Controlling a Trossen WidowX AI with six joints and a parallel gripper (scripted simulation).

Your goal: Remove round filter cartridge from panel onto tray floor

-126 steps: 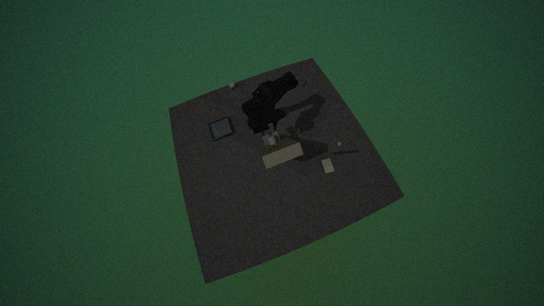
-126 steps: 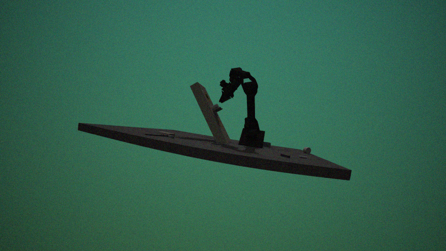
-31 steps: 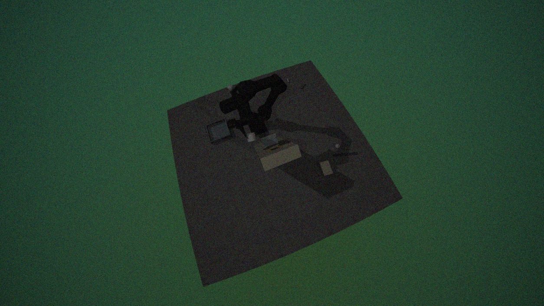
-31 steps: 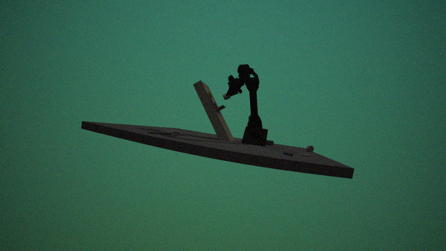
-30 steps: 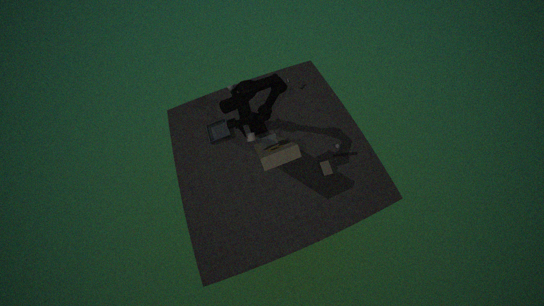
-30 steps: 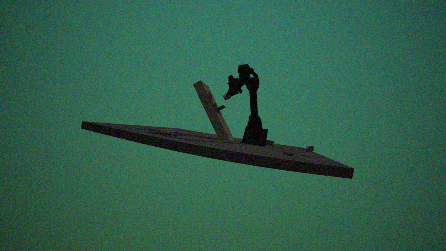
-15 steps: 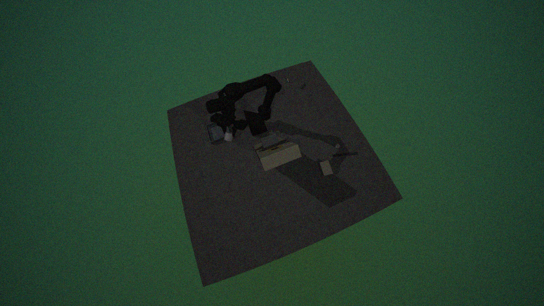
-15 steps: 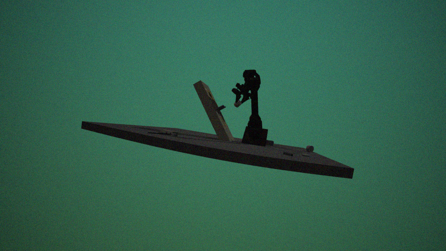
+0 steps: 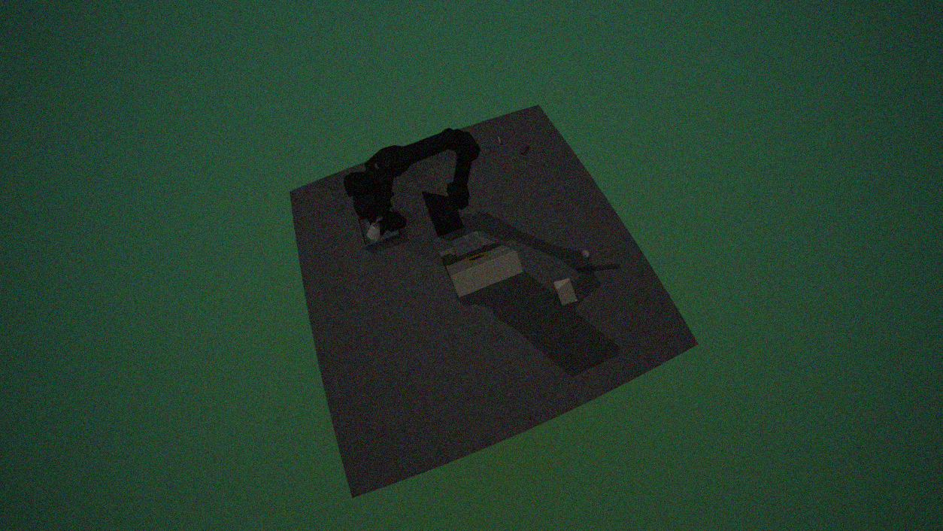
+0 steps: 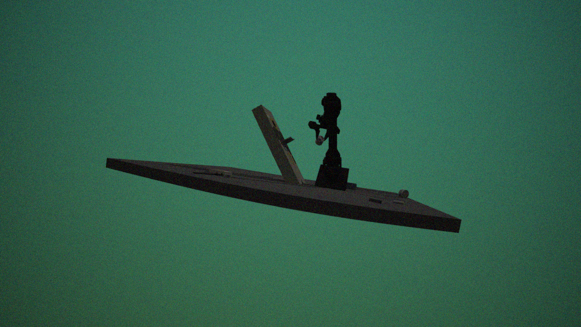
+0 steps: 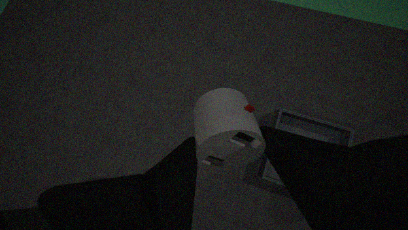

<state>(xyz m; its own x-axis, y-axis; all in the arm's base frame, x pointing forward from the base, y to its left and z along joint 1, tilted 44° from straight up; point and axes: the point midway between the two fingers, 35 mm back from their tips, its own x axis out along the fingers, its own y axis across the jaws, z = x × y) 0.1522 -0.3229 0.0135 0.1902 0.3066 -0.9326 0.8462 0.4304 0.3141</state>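
Now: the blue-grey tray 25 cm below my gripper tip, 18 cm behind it and 5 cm to the right of it. From my gripper tip the other things lie so: round white filter cartridge: right at my gripper tip.
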